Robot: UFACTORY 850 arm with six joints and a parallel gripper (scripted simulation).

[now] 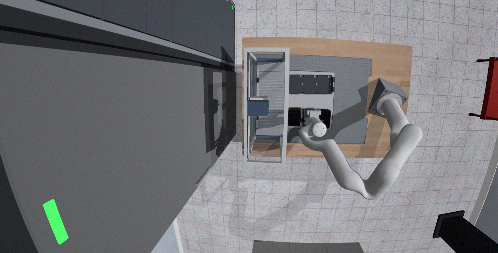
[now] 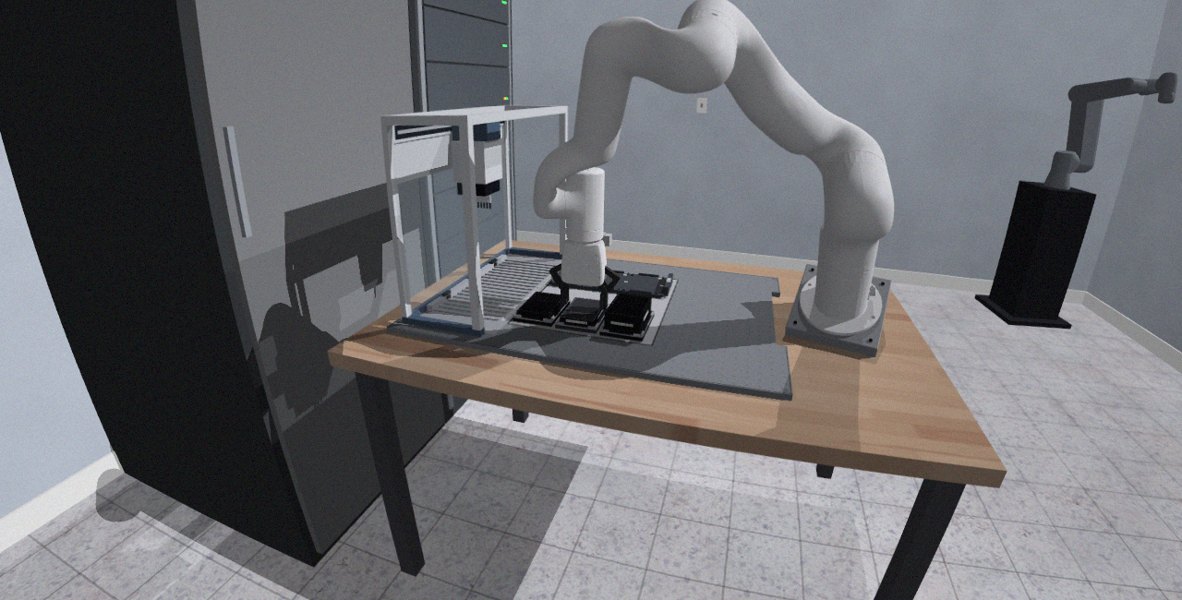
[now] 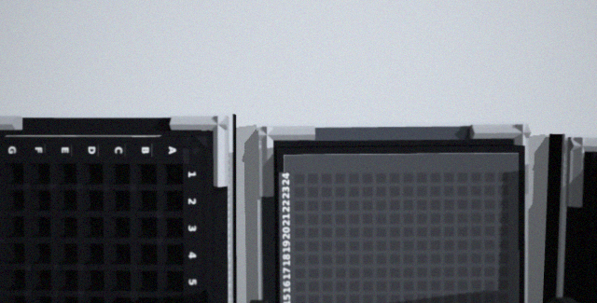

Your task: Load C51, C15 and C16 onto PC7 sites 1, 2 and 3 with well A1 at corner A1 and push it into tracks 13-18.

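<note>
My gripper is now 4 cm above the nest S2. Round my hand: plate carrier PC7: 3 cm behind, 24 cm to the right, 3 cm below; plate C15: 11 cm ahead, 1 cm to the right, 3 cm below; frame post: 22 cm ahead, 13 cm to the left, 20 cm above.
</note>
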